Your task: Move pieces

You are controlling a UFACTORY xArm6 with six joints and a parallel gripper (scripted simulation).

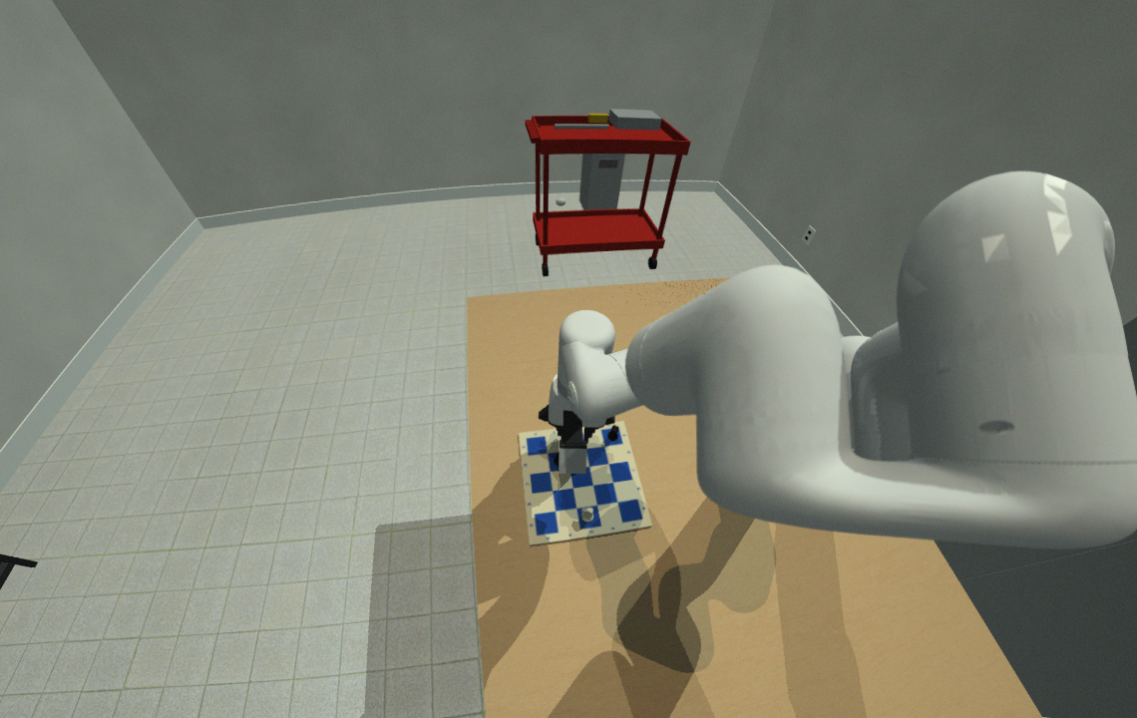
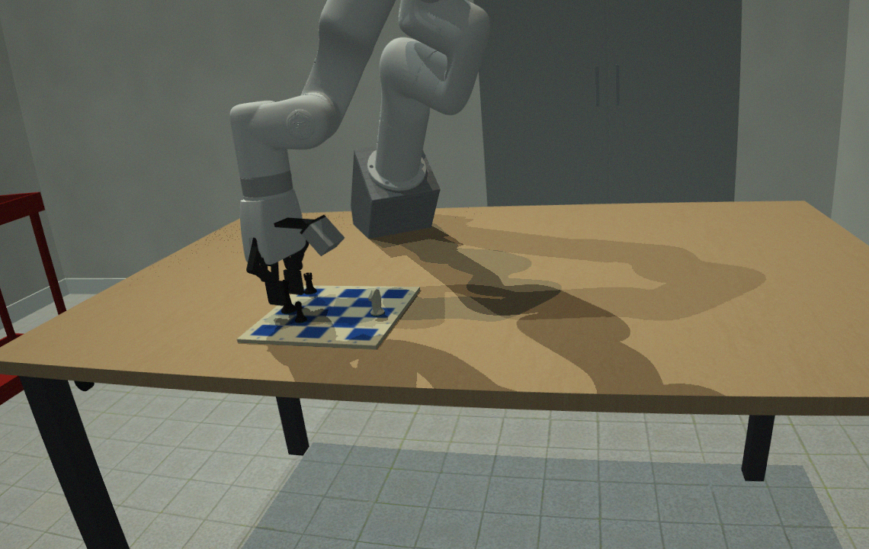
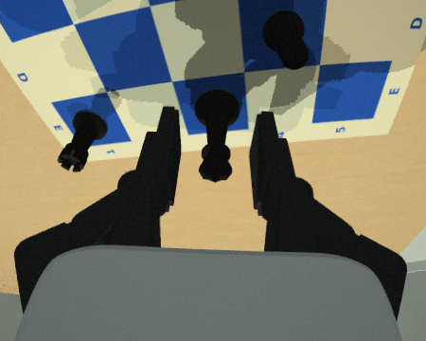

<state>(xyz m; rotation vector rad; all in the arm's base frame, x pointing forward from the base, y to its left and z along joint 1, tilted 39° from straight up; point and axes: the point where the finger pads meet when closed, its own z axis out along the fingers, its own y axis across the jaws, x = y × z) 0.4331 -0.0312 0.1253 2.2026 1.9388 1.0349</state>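
Right now my hand is 10 mm above the black piece. Round my hand: white piece: 30 mm behind, 150 mm to the left, 20 mm below; blue-and-cream chessboard: 20 mm behind, 80 mm to the left, 40 mm below.
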